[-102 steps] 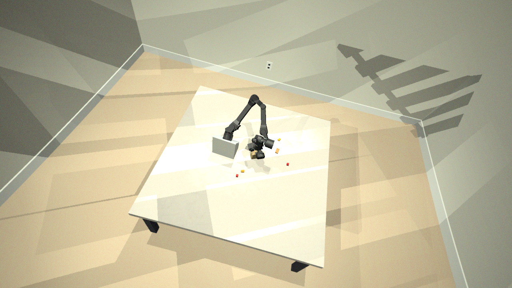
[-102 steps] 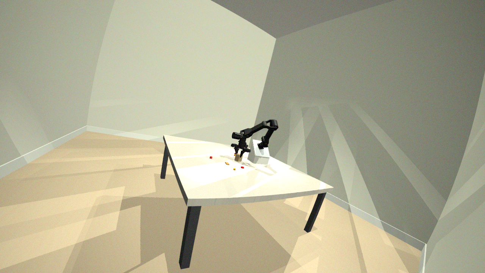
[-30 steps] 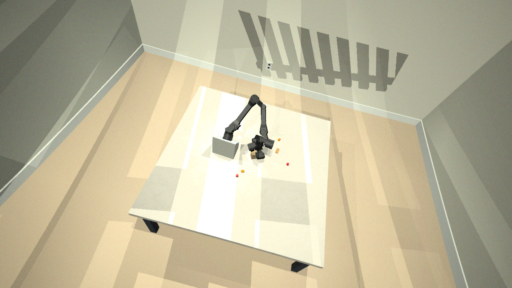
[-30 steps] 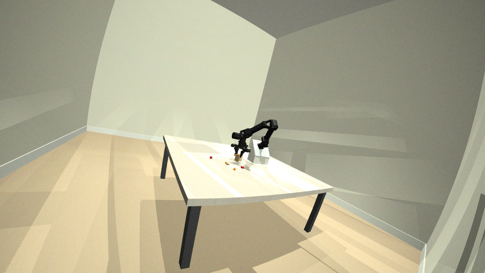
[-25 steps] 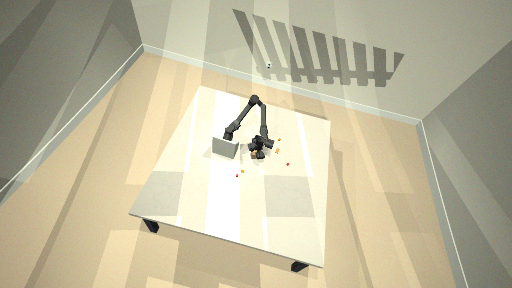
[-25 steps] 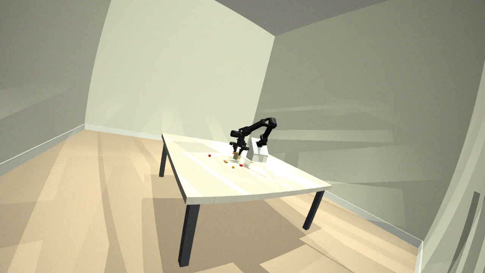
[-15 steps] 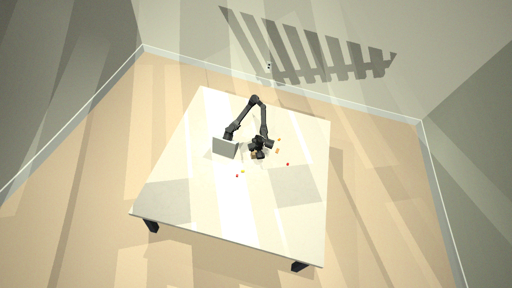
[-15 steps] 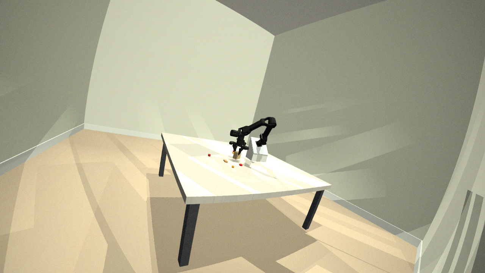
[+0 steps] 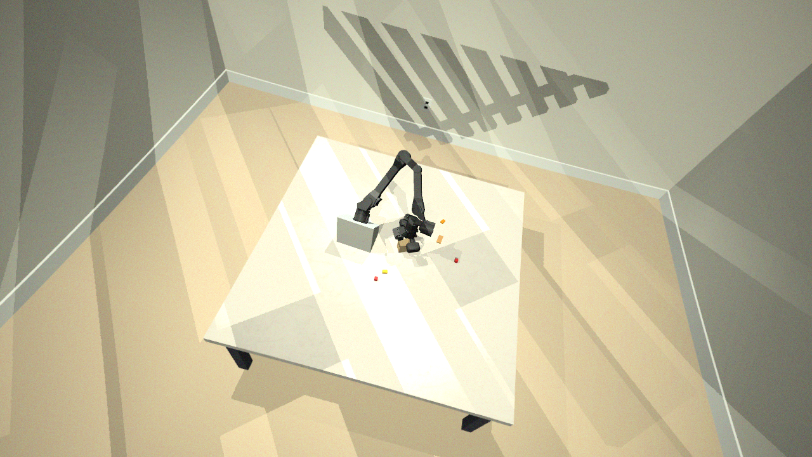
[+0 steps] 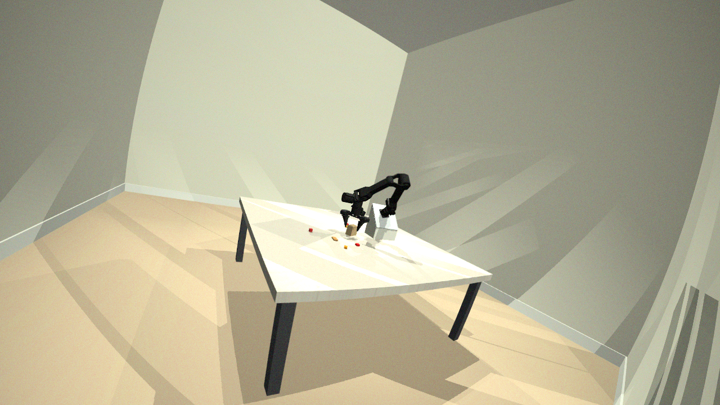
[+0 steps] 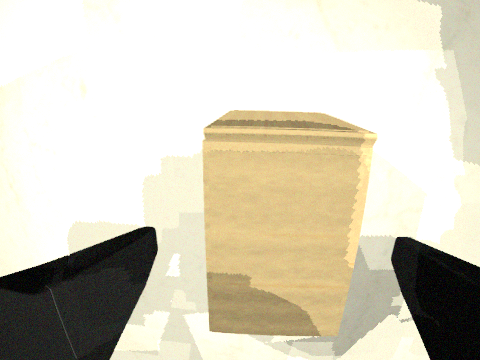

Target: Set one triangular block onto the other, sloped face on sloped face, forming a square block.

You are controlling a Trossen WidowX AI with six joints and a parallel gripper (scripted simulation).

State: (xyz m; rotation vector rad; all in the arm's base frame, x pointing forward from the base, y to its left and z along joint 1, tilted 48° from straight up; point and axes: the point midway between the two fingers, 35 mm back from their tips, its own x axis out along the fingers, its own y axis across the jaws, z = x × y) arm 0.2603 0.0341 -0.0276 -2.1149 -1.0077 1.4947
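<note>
The triangular block lies 10 mm ahead of my gripper tip and 10 mm above it.
</note>
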